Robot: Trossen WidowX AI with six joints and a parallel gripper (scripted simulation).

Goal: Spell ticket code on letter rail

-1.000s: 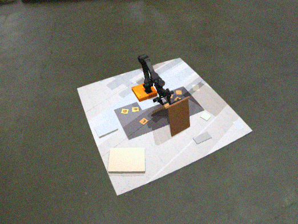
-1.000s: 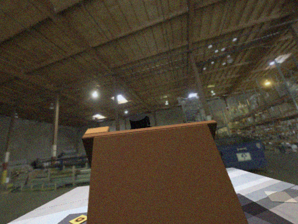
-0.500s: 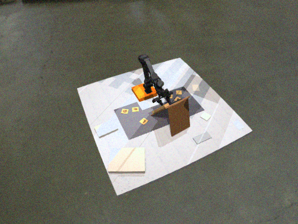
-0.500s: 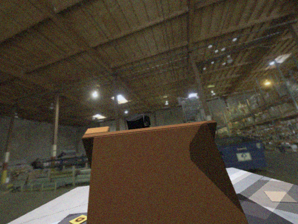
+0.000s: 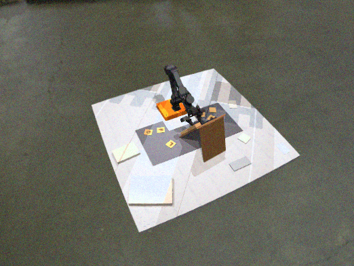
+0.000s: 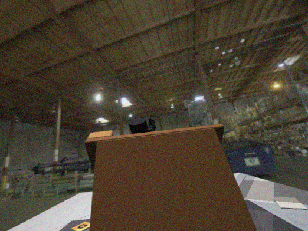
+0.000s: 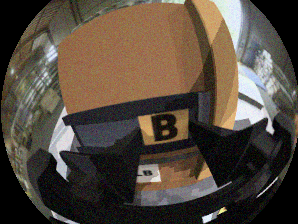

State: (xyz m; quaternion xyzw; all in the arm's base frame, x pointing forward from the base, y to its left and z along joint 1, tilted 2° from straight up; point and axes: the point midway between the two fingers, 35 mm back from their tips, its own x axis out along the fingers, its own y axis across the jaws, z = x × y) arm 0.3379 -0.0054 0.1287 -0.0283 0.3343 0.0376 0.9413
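My gripper tip is now 6 cm past the white ticket, 5 cm to the right of it and 8 cm above it. From my gripper tip the other things lie so: dark mat (16 cm behind, 1 cm to the right, 16 cm below); then grey plate (33 cm ahead, 17 cm to the left, 16 cm below).
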